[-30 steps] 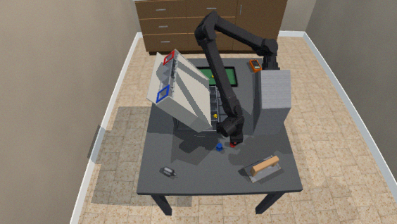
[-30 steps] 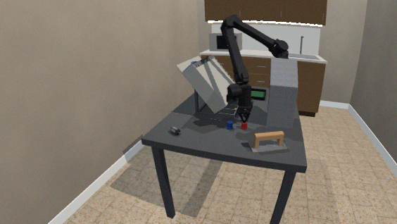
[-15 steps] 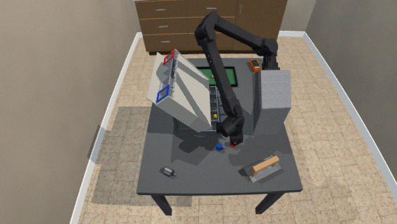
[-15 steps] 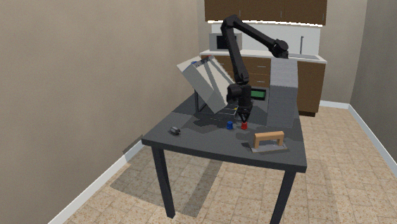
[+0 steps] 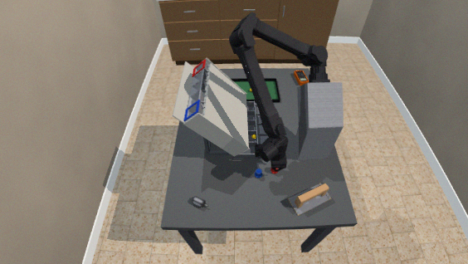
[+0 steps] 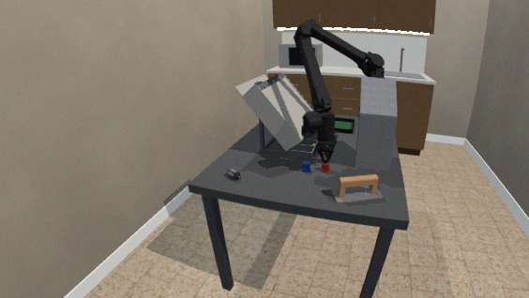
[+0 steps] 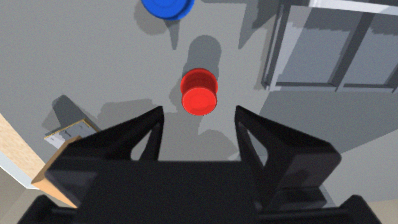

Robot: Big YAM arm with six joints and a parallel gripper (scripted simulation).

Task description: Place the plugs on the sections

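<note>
My gripper is now 4 cm above the red plug. From my hand the other things lie so: blue plug 8 cm ahead, 4 cm below, 3 cm to the left; then beige cover 25 cm ahead, 24 cm to the right, 15 cm above; then dark object 33 cm ahead, 20 cm to the left, 4 cm below.
</note>
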